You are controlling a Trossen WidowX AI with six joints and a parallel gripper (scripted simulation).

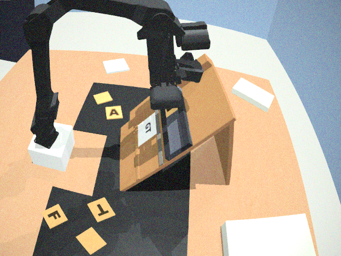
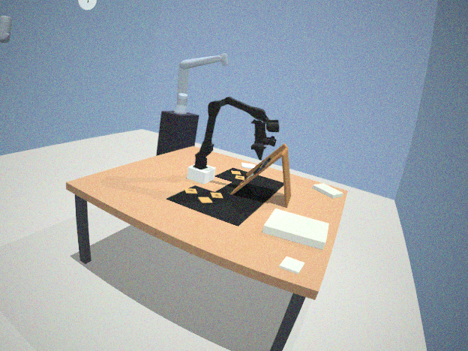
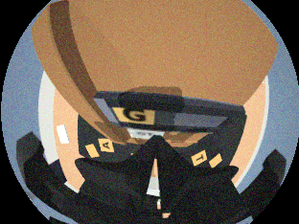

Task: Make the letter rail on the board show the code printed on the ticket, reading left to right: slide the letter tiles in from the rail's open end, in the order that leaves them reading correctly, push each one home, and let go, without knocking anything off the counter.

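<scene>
My gripper tip is now 10 mm short of the g tile, 40 mm to the right of it and 20 mm above it. From my gripper tip the other things lie so: white ticket (40 mm behind, 10 mm to the left, 90 mm below); black mat (110 mm behind, 80 mm to the right, 190 mm below); large white slab (390 mm ahead, 240 mm to the right, 170 mm below).
</scene>
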